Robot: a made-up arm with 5 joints.
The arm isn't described. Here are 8 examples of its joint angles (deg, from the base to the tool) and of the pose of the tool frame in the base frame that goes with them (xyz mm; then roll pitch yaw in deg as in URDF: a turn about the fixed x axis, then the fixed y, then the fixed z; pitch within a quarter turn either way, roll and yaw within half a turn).
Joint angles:
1: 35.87 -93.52 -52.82 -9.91 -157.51
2: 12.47 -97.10 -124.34 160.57 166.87
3: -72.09 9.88 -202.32 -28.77 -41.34
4: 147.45 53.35 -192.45 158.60 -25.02
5: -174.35 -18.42 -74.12 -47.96 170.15
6: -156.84 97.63 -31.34 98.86 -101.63
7: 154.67 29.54 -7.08 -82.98 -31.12
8: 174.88 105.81 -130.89 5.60 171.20
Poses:
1: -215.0 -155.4 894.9 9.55 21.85 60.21
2: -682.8 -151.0 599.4 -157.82 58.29 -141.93
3: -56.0 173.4 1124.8 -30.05 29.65 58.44
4: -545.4 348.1 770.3 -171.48 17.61 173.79
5: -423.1 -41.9 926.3 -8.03 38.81 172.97
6: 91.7 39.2 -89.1 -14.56 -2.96 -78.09
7: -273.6 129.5 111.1 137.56 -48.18 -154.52
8: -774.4 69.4 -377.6 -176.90 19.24 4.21
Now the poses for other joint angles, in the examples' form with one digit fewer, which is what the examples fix.
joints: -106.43 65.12 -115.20 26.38 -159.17
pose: -269 -911 83 171.1 22.1 51.0
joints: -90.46 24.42 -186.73 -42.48 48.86
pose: -1 -176 1153 19.2 16.0 141.1
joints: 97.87 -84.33 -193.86 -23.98 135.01
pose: 124 -895 92 131.7 -36.8 -20.2
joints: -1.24 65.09 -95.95 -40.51 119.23
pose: 858 -19 47 -111.1 27.6 -101.4
